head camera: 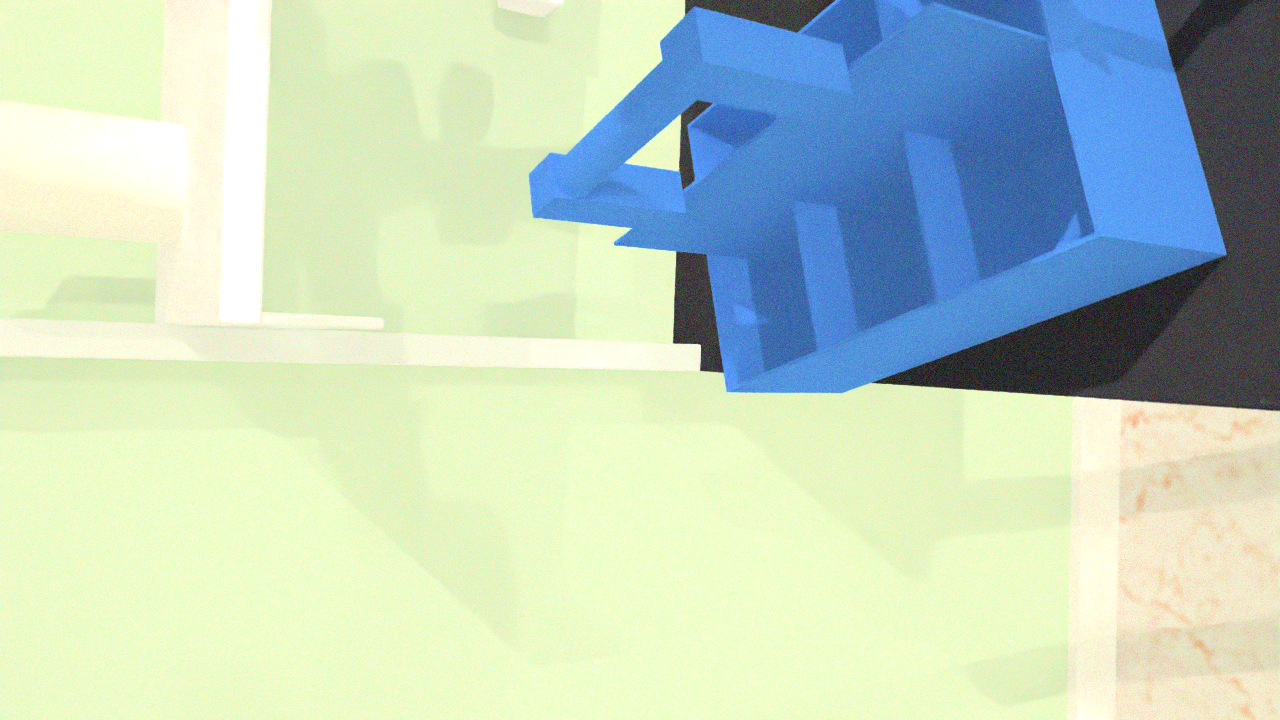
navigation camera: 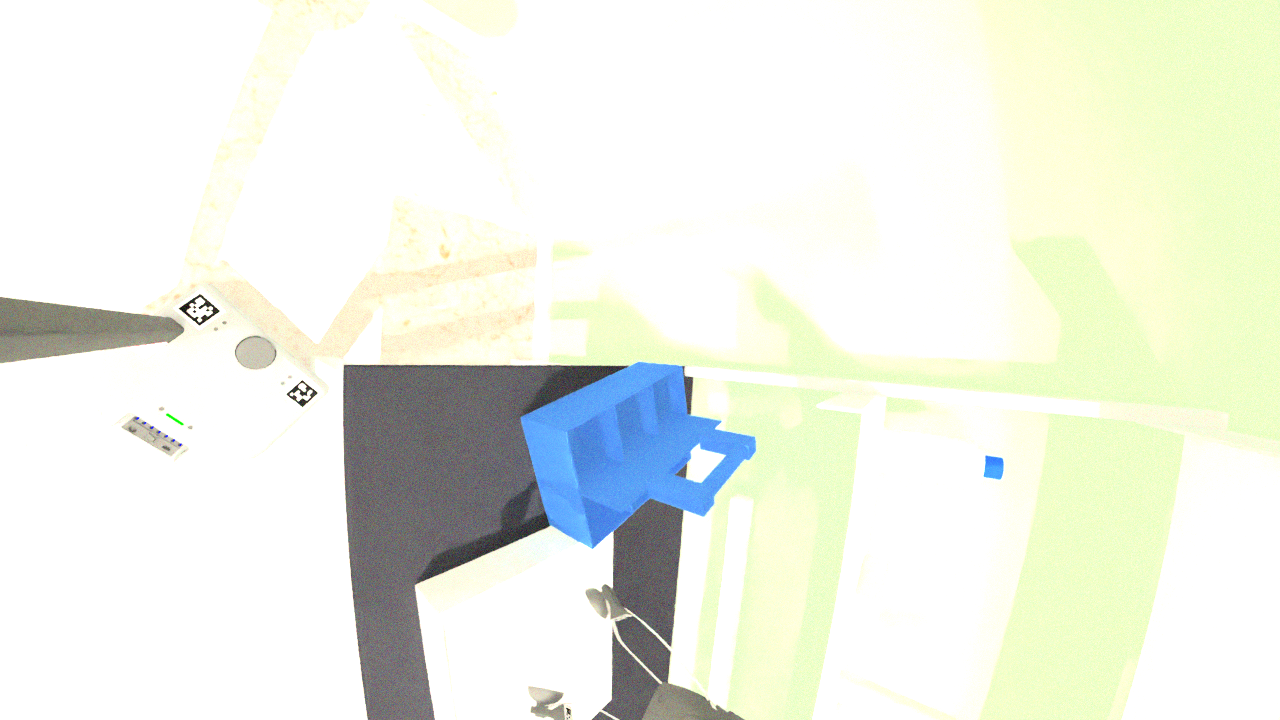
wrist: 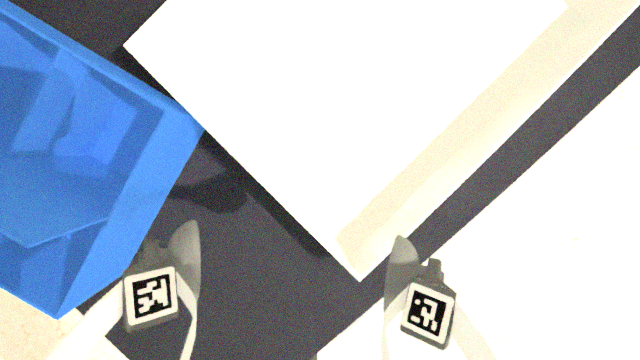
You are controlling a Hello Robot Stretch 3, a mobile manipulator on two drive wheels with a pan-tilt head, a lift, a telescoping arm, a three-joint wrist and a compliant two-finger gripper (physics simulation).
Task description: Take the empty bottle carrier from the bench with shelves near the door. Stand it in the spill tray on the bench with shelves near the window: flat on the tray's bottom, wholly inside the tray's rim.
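Frame: origin at the robot's base, x back, y right, z up, level; metres.
Where they show: gripper, fingertip midpoint: (navigation camera: 561,636) (wrist: 295,255); robot's base at its link origin: (navigation camera: 255,350).
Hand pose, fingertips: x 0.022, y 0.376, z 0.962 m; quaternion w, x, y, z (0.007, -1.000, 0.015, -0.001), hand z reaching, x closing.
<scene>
Things, the pixels of their top centre, and the offset from my fingertips. Level surfaces: height alone.
- blue bottle carrier at its top centre: (head camera: 602,126) (navigation camera: 732,472) dx -0.289, dy +0.064, dz +0.080 m
- black bench top at its surface level: dz -0.200 m
- large white box at its top centre: (wrist: 404,12) (navigation camera: 547,670) dx +0.088, dy +0.190, dz -0.124 m
The blue bottle carrier (head camera: 1136,134) (navigation camera: 547,456) (wrist: 150,175) stands upright on the black bench top (head camera: 1226,358) (navigation camera: 393,483) (wrist: 260,300), near its end. Its compartments look empty, and its handle frame rises above the middle divider. My gripper (navigation camera: 576,649) (wrist: 295,255) is open with nothing between its fingers. In the navigation view it hangs over a white box, apart from the carrier's handle. In the wrist view the left finger shows beside the carrier's end wall; whether they touch cannot be told. The spill tray does not show.
A large white box (navigation camera: 501,608) (wrist: 350,100) stands on the bench close beside the carrier. White shelves with a small blue object (navigation camera: 993,467) are on the right in the navigation view. My base (navigation camera: 223,376) is at the left, off the bench's edge. Green wall shows behind.
</scene>
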